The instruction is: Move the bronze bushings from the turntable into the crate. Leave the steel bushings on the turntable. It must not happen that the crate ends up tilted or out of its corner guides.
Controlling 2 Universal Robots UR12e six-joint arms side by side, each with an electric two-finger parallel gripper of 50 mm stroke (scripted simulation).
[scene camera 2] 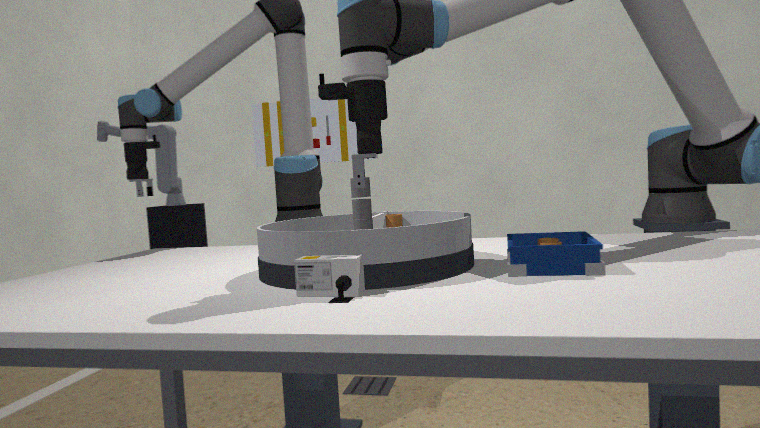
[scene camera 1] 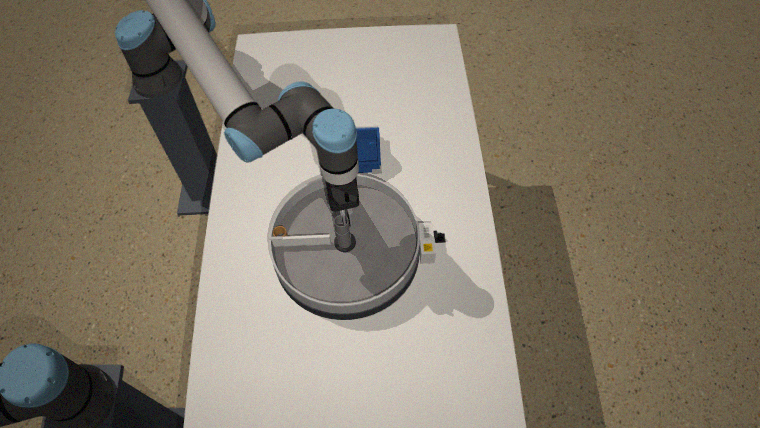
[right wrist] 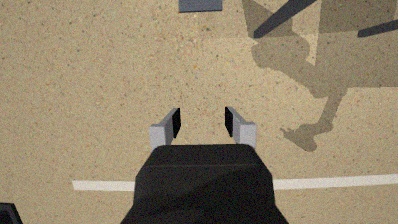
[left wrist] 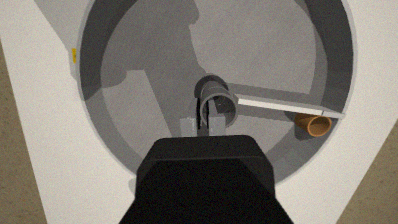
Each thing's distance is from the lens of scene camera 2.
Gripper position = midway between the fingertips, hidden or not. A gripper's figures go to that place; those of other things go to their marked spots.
my left gripper (scene camera 2: 359, 188): 104 cm
my right gripper (scene camera 2: 145, 196): 218 cm
blue crate (scene camera 2: 541, 260): 93 cm
